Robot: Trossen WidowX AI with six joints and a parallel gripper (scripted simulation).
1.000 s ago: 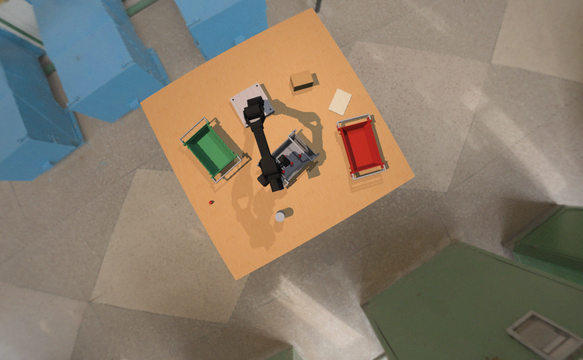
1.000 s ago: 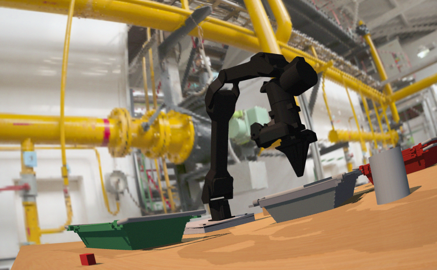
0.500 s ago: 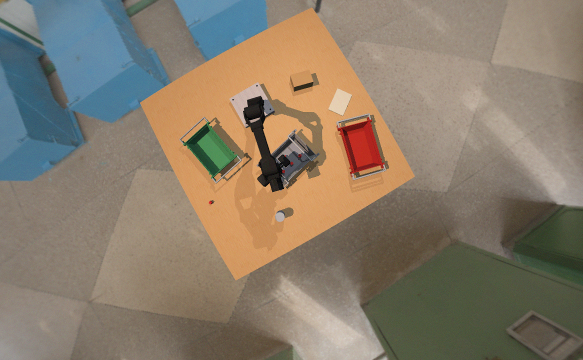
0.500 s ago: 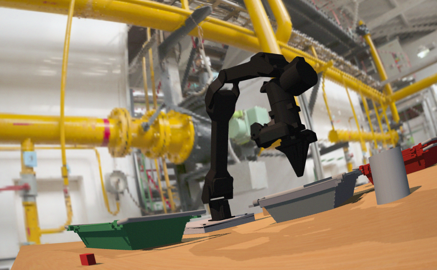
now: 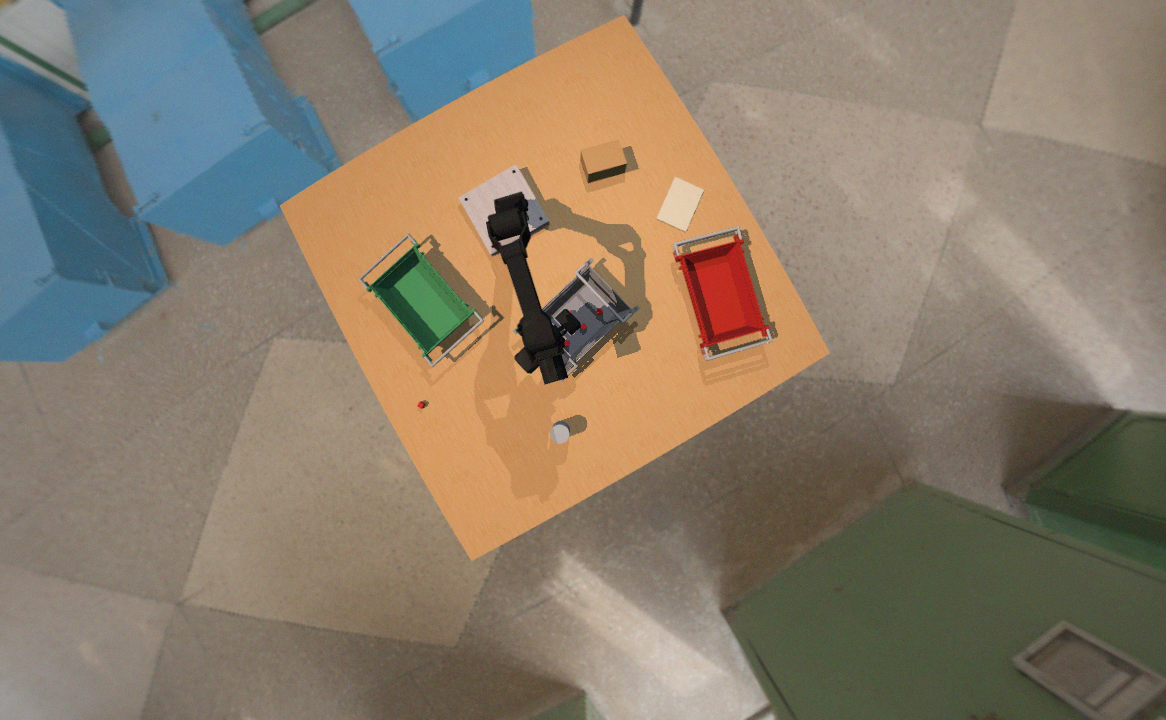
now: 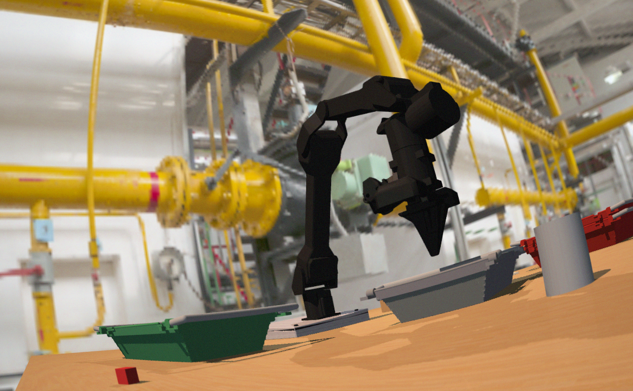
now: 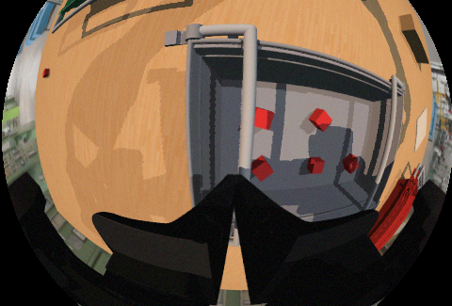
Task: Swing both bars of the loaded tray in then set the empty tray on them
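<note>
My gripper tip is 28 cm past the green tray, 29 cm to the left of it and 4 cm above it. From my gripper tip the other things lie so: cardboard box: 44 cm behind, 37 cm to the left, 6 cm below; red block: 44 cm to the right, 8 cm below; grey cylinder: 24 cm ahead, 9 cm to the right, 5 cm below.
</note>
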